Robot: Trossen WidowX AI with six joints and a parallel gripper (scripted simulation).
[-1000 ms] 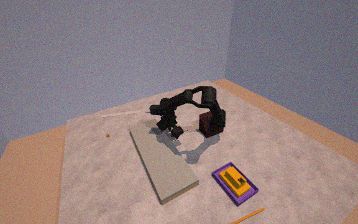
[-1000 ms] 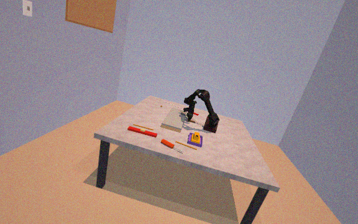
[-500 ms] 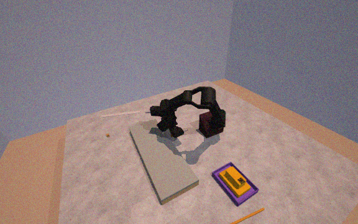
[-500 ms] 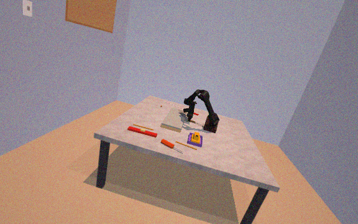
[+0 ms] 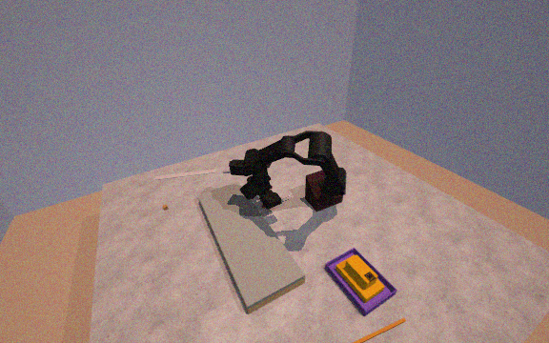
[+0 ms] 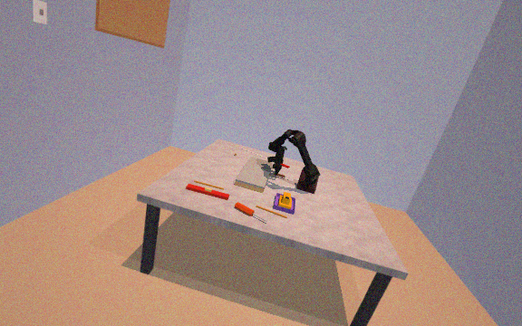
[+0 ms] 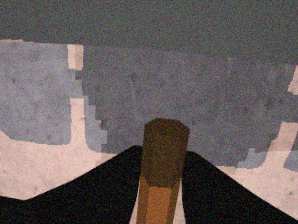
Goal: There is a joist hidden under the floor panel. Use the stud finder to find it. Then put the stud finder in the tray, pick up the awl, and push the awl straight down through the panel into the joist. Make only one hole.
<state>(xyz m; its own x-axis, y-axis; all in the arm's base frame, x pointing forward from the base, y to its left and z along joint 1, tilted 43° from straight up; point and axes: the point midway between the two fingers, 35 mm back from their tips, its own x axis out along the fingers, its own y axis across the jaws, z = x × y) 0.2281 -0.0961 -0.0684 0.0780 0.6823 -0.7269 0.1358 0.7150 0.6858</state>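
My gripper tip is now 6 cm past the awl, 1 cm to the right of it and 1 cm below it. The rest, counted from my gripper tip: purple tray (4 cm behind, 42 cm to the left); then small orange block (33 cm ahead, 26 cm to the right, 1 cm below); then yellow stud finder (4 cm behind, 44 cm to the left, 4 cm above).
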